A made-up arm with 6 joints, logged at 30 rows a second.
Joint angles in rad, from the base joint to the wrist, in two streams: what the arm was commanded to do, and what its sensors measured. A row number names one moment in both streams.
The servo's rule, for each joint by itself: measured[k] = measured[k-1] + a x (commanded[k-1-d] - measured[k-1]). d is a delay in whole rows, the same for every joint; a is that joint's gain. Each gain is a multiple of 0.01, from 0.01 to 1. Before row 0 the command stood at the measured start. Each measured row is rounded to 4 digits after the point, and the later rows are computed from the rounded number. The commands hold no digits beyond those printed.
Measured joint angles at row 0:
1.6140 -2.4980 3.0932 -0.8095 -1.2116 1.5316
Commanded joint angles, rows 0 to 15:
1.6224 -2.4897 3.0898 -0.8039 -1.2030 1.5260
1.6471 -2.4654 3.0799 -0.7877 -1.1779 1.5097
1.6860 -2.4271 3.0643 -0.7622 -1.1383 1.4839
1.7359 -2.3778 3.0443 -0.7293 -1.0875 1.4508
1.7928 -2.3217 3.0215 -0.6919 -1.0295 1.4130
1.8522 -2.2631 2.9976 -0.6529 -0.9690 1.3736
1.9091 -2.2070 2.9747 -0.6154 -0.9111 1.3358
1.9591 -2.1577 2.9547 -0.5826 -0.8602 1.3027
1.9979 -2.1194 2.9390 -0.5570 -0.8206 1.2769
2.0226 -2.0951 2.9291 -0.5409 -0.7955 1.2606
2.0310 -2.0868 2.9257 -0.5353 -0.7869 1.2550
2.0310 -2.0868 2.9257 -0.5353 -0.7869 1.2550
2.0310 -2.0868 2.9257 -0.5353 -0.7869 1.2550
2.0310 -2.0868 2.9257 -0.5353 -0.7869 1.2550
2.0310 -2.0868 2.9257 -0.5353 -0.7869 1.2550
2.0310 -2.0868 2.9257 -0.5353 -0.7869 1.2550
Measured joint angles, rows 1 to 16:
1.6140 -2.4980 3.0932 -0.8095 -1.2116 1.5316
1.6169 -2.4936 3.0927 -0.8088 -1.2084 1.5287
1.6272 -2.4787 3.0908 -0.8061 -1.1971 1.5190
1.6472 -2.4514 3.0868 -0.8004 -1.1753 1.5011
1.6774 -2.4124 3.0804 -0.7912 -1.1428 1.4754
1.7166 -2.3643 3.0716 -0.7783 -1.1009 1.4436
1.7627 -2.3107 3.0605 -0.7620 -1.0521 1.4079
1.8125 -2.2557 3.0476 -0.7429 -0.9999 1.3711
1.8623 -2.2038 3.0337 -0.7221 -0.9482 1.3362
1.9084 -2.1591 3.0195 -0.7006 -0.9010 1.3060
1.9472 -2.1252 3.0059 -0.6798 -0.8620 1.2828
1.9757 -2.1048 2.9939 -0.6610 -0.8342 1.2686
1.9945 -2.0953 2.9837 -0.6447 -0.8167 1.2617
2.0069 -2.0908 2.9750 -0.6305 -0.8057 1.2583
2.0151 -2.0887 2.9676 -0.6181 -0.7987 1.2566
2.0205 -2.0877 2.9613 -0.6073 -0.7943 1.2558
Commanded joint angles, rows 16 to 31:
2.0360 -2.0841 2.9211 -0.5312 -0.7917 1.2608
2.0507 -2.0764 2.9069 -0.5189 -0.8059 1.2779
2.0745 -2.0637 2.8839 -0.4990 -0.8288 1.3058
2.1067 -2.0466 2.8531 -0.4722 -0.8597 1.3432
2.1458 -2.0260 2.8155 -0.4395 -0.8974 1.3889
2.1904 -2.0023 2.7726 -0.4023 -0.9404 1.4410
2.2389 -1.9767 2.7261 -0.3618 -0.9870 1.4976
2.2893 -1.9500 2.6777 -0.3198 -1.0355 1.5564
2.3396 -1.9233 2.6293 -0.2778 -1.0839 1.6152
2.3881 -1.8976 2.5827 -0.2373 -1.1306 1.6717
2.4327 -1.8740 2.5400 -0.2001 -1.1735 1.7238
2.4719 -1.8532 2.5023 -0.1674 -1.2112 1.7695
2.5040 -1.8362 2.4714 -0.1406 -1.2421 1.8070
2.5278 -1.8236 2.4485 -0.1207 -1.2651 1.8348
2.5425 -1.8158 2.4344 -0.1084 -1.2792 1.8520
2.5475 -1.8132 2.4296 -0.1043 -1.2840 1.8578
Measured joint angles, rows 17 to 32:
2.0241 -2.0872 2.9560 -0.5979 -0.7916 1.2554
2.0281 -2.0856 2.9508 -0.5892 -0.7916 1.2582
2.0358 -2.0807 2.9442 -0.5801 -0.7969 1.2682
2.0490 -2.0717 2.9352 -0.5696 -0.8087 1.2874
2.0686 -2.0584 2.9229 -0.5569 -0.8276 1.3159
2.0948 -2.0412 2.9068 -0.5416 -0.8534 1.3531
2.1273 -2.0206 2.8867 -0.5235 -0.8856 1.3979
2.1652 -1.9973 2.8626 -0.5025 -0.9231 1.4487
2.2074 -1.9722 2.8349 -0.4787 -0.9647 1.5036
2.2523 -1.9463 2.8041 -0.4526 -1.0088 1.5605
2.2985 -1.9205 2.7709 -0.4246 -1.0539 1.6172
2.3441 -1.8959 2.7363 -0.3954 -1.0982 1.6716
2.3876 -1.8733 2.7012 -0.3658 -1.1400 1.7215
2.4272 -1.8536 2.6667 -0.3365 -1.1778 1.7651
2.4614 -1.8377 2.6340 -0.3084 -1.2101 1.8006
2.4890 -1.8261 2.6041 -0.2824 -1.2357 1.8268

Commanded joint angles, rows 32 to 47:
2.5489 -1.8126 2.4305 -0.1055 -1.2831 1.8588
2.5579 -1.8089 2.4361 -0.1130 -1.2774 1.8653
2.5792 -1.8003 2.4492 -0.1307 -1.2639 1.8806
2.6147 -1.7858 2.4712 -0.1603 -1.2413 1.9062
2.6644 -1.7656 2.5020 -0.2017 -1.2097 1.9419
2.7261 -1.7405 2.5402 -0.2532 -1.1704 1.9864
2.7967 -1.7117 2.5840 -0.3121 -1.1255 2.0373
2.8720 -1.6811 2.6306 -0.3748 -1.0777 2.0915
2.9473 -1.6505 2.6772 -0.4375 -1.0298 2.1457
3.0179 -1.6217 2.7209 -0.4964 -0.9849 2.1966
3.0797 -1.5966 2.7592 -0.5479 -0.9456 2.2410
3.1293 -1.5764 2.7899 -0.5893 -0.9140 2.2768
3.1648 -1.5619 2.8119 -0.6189 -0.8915 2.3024
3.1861 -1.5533 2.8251 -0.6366 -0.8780 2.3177
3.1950 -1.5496 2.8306 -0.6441 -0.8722 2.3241
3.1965 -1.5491 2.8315 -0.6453 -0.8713 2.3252
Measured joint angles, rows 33 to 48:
2.5089 -1.8193 2.5779 -0.2592 -1.2536 1.8426
2.5225 -1.8157 2.5558 -0.2392 -1.2645 1.8509
2.5345 -1.8121 2.5378 -0.2228 -1.2693 1.8582
2.5497 -1.8058 2.5245 -0.2108 -1.2673 1.8696
2.5718 -1.7952 2.5165 -0.2042 -1.2577 1.8883
2.6033 -1.7795 2.5143 -0.2039 -1.2399 1.9156
2.6451 -1.7588 2.5182 -0.2103 -1.2142 1.9517
2.6966 -1.7338 2.5281 -0.2235 -1.1814 1.9954
2.7562 -1.7059 2.5435 -0.2432 -1.1430 2.0444
2.8212 -1.6765 2.5636 -0.2685 -1.1011 2.0961
2.8881 -1.6475 2.5872 -0.2981 -1.0581 2.1474
2.9532 -1.6205 2.6130 -0.3306 -1.0165 2.1951
3.0131 -1.5971 2.6395 -0.3642 -0.9786 2.2368
3.0647 -1.5784 2.6654 -0.3973 -0.9464 2.2703
3.1060 -1.5651 2.6894 -0.4284 -0.9211 2.2945
3.1363 -1.5569 2.7106 -0.4564 -0.9030 2.3096

